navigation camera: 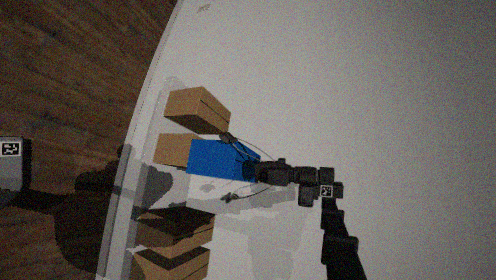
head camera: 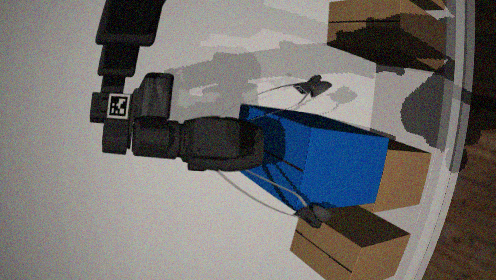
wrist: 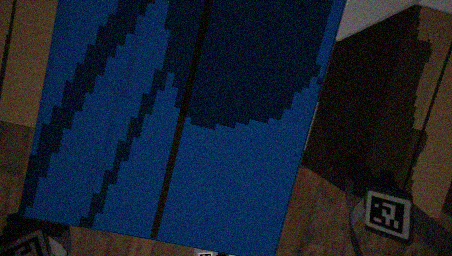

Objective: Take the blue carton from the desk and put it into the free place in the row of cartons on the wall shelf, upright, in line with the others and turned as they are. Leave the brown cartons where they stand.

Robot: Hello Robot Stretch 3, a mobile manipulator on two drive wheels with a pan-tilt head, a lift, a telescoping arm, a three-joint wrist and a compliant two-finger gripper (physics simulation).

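Places are measured from the robot's base along level axes (x back, y left, z down), in centimetres.
Pixels of known places: gripper, between the fingertips: (navigation camera: 220, 167) (head camera: 332, 151).
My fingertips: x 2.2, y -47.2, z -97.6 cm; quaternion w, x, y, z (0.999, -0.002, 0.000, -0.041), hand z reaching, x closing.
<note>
Ahead of a thing's pixels: the offset from my fingertips to its middle. Level surfaces: height alone.
The blue carton @(dx +0.2, dy -11.8, dz +3.8 cm) (head camera: 345, 165) (navigation camera: 212, 157) (wrist: 240, 175) is beside the brown cartons of the row and partly covers one brown carton @(dx -1.8, dy -12.3, dz +21.8 cm) (head camera: 407, 175) (navigation camera: 172, 148) in the head and navigation views. In the wrist view its near face, with a dark line, fills the middle and looks slightly turned. My gripper (head camera: 314, 150) (navigation camera: 229, 167) (wrist: 212, 191) is open, with its fingers on either side of the carton. One fingertip is close at the carton's edge; whether it touches is unclear. The other stands apart from it. The carton's underside is hidden.
Another brown carton @(dx -20.5, dy -16.5, dz +21.8 cm) (head camera: 350, 240) (navigation camera: 197, 110) is near the closer fingertip. Brown cartons @(dx +27.5, dy -4.3, dz +21.8 cm) (head camera: 370, 25) (navigation camera: 175, 230) are on the other side, across a gap. The pale shelf edge (head camera: 462, 100) borders the wooden floor @(dz +97.6 cm) (head camera: 475, 225) (navigation camera: 75, 75). Part of the robot's base (navigation camera: 12, 170) also shows.
</note>
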